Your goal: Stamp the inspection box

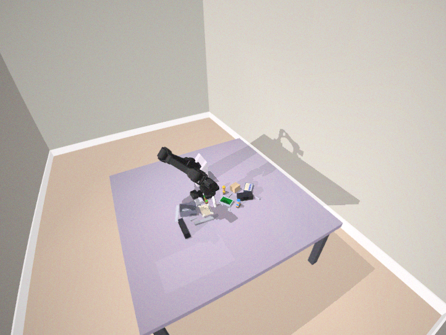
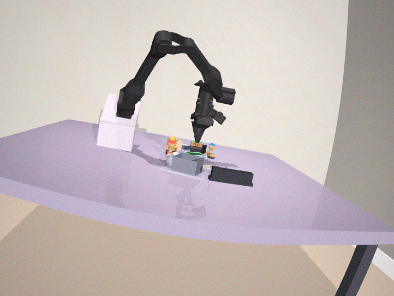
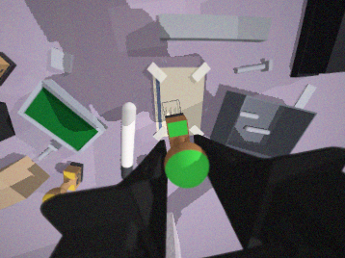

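My gripper tip is 8 cm above the cream card, 1 cm to the left of it and 1 cm short of it. The rest, counted from my gripper tip: red-knobbed stamp 9 cm behind, 6 cm below, 4 cm to the left; then green-knobbed stamp right at my gripper tip; then white pen 8 cm to the left, 7 cm below, 6 cm behind.
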